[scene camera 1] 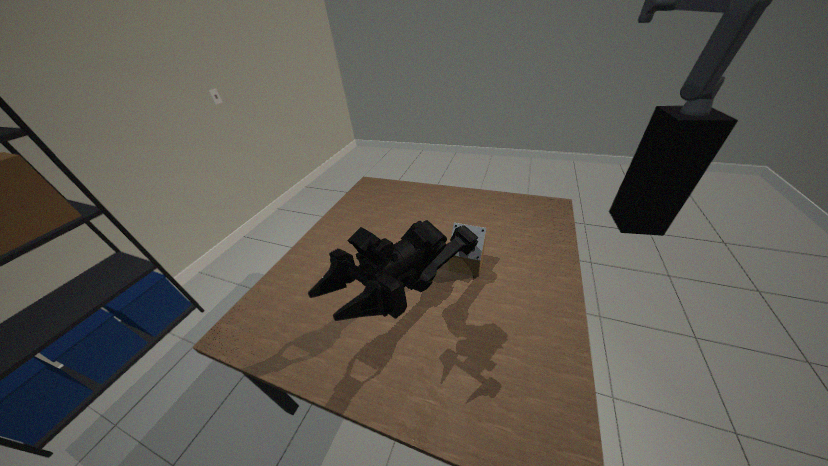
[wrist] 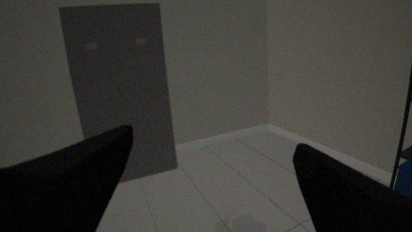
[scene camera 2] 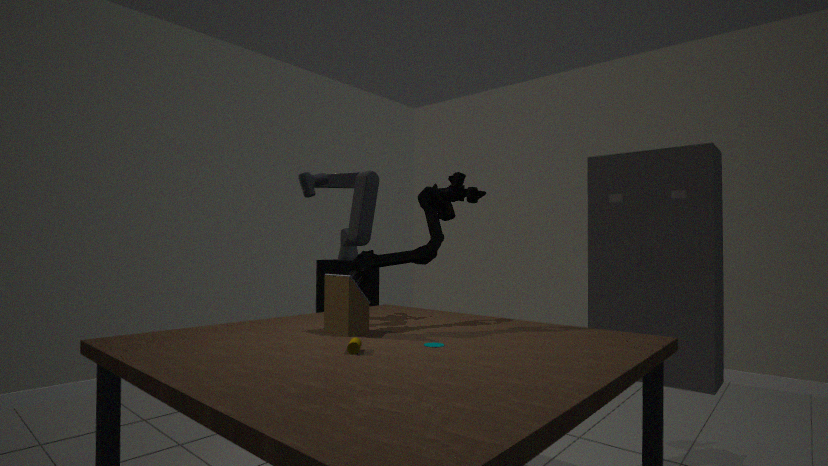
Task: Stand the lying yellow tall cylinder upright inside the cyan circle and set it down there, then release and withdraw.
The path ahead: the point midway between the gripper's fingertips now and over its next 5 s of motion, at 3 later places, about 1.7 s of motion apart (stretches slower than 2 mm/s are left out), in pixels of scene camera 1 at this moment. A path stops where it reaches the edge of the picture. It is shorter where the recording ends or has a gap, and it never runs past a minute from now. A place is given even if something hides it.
My gripper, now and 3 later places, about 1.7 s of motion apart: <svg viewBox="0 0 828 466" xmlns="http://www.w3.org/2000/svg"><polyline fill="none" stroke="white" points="320,306 449,14 420,98 422,207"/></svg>
